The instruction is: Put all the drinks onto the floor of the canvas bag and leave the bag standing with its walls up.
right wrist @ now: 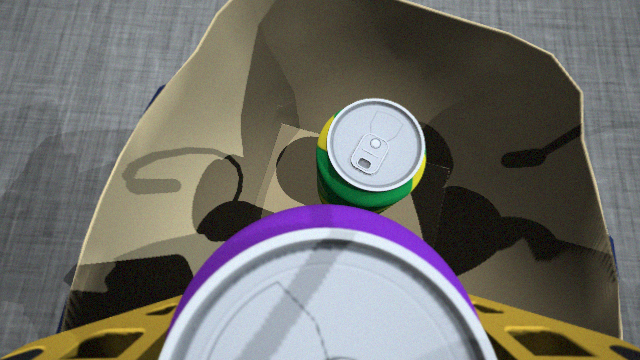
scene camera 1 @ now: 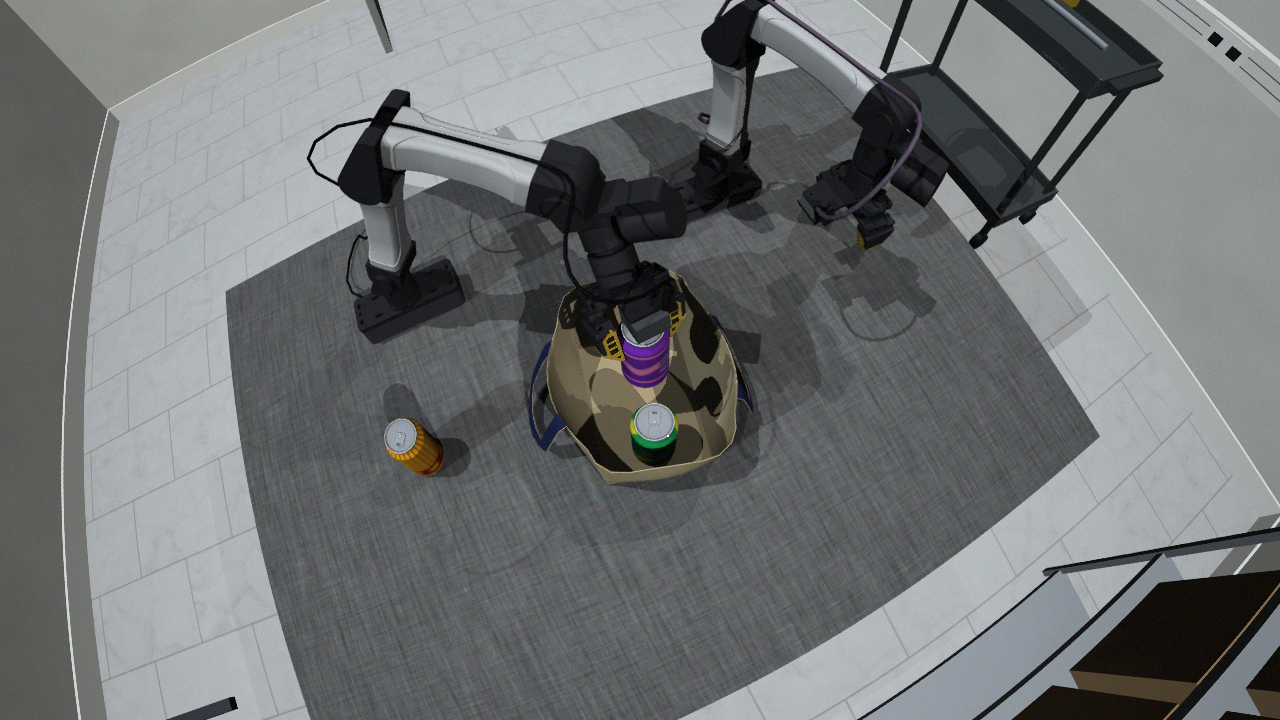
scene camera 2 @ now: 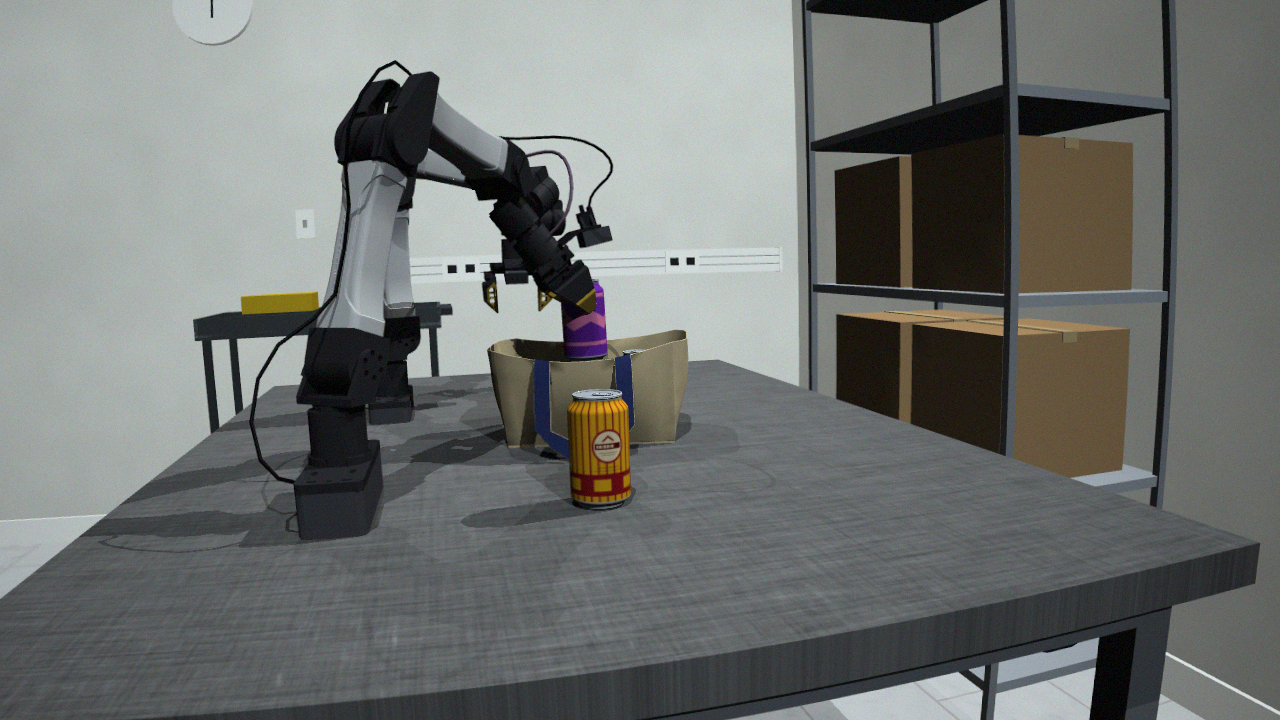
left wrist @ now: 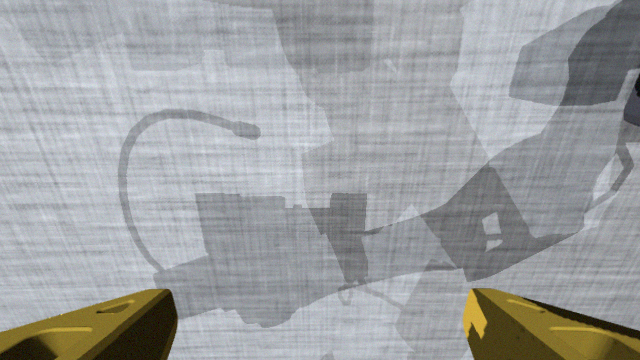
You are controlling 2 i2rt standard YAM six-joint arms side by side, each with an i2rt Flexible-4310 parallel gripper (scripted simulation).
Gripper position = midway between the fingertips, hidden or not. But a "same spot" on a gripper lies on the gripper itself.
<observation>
right gripper: right wrist 323, 306; scene camera 1; scene camera 2; not seen in the left wrist view (out of frame)
same spot on right gripper: (scene camera 2: 573, 283) = (scene camera 1: 589, 333)
same spot on canvas bag: (scene camera 2: 533, 381) = (scene camera 1: 557, 347)
</observation>
